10 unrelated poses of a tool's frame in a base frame.
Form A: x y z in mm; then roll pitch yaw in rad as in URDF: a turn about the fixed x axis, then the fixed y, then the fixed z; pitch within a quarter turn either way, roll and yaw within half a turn.
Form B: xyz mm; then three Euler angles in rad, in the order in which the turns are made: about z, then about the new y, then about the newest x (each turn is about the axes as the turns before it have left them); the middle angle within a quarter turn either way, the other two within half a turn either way. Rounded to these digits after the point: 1 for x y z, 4 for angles.
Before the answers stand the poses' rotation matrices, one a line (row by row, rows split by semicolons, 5 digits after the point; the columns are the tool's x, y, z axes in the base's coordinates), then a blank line. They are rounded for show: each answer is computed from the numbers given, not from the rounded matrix.
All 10 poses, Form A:
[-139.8, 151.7, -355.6, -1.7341, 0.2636, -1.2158]
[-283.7, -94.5, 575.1, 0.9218, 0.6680, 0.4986]
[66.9, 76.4, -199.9, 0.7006, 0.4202, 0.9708]
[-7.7, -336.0, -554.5, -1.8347, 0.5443, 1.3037]
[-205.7, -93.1, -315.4, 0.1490, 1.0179, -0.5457]
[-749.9, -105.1, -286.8, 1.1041, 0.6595, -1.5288]
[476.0, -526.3, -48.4, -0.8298, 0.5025, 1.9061]
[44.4, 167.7, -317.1, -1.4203, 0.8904, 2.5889]
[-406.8, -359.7, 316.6, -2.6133, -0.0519, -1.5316]
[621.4, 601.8, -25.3, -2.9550, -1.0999, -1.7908]
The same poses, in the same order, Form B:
0.33558 -0.24180 0.91045; -0.90526 0.18455 0.38268; -0.26056 -0.95261 -0.15696
0.68948 0.14439 0.70976; 0.37541 0.76679 -0.52067; -0.61942 0.62545 0.47448
0.51552 -0.48244 0.70816; 0.75354 0.64870 -0.10662; -0.40794 0.58859 0.69795
0.22579 0.11966 -0.96680; 0.82516 -0.55101 0.12451; -0.51782 -0.82587 -0.22316
0.44888 0.62125 0.64230; -0.27256 0.77973 -0.56368; -0.85101 0.07796 0.51934
0.03318 0.47252 -0.88070; -0.78960 -0.52782 -0.31294; -0.61272 0.70578 0.35559
-0.28838 -0.52051 -0.80369; 0.82758 -0.55767 0.06422; -0.48162 -0.64659 0.59158
-0.53544 0.57540 -0.61824; 0.33027 -0.53107 -0.78031; -0.77732 -0.62199 0.09432
0.03913 -0.86198 0.50543; -0.99789 -0.05997 -0.02502; 0.05188 -0.50338 -0.86251
-0.09901 -0.99504 -0.01007; -0.44275 0.05311 -0.89507; 0.89116 -0.08416 -0.44581

[-139.8, 151.7, -355.6, -1.2158, 0.2636, -1.7341]
[-283.7, -94.5, 575.1, 0.4986, 0.6680, 0.9218]
[66.9, 76.4, -199.9, 0.9708, 0.4202, 0.7006]
[-7.7, -336.0, -554.5, 1.3037, 0.5443, -1.8347]
[-205.7, -93.1, -315.4, -0.5457, 1.0179, 0.1490]
[-749.9, -105.1, -286.8, -1.5288, 0.6595, 1.1041]
[476.0, -526.3, -48.4, 1.9061, 0.5025, -0.8298]
[44.4, 167.7, -317.1, 2.5889, 0.8904, -1.4203]
[-406.8, -359.7, 316.6, -1.5316, -0.0519, -2.6133]
[621.4, 601.8, -25.3, -1.7908, -1.0999, -2.9550]

